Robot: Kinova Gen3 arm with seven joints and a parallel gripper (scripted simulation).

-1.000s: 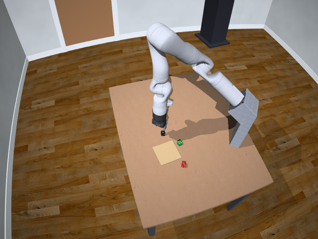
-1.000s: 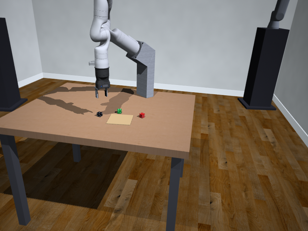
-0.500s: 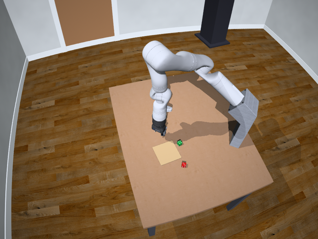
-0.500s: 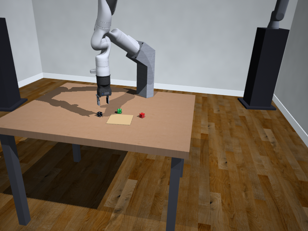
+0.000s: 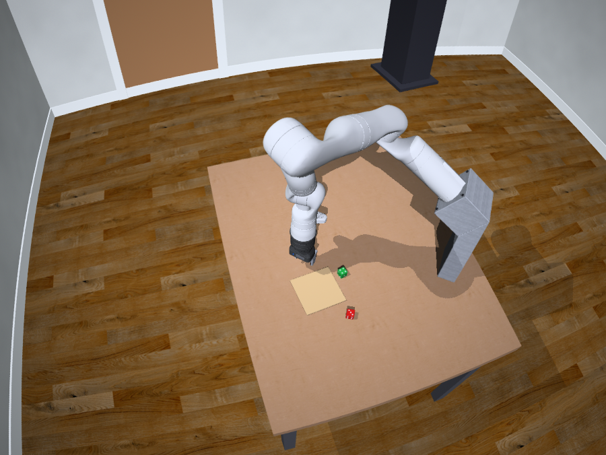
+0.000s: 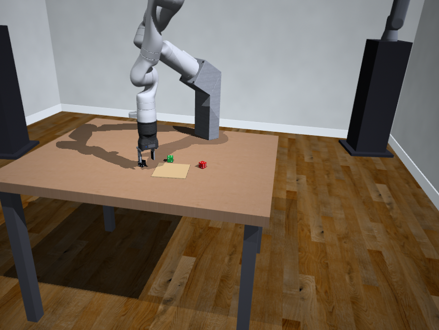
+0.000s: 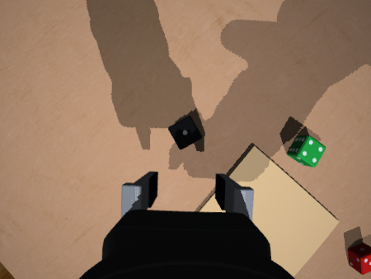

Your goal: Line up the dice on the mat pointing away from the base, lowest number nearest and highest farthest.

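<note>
Right now the black die is 40 mm behind my hand, 30 mm to the right of it and 50 mm below it. Round my hand: green die: 100 mm behind, 90 mm to the left, 50 mm below; tan mat: 100 mm to the left, 60 mm below; red die: 40 mm behind, 230 mm to the left, 50 mm below.
</note>
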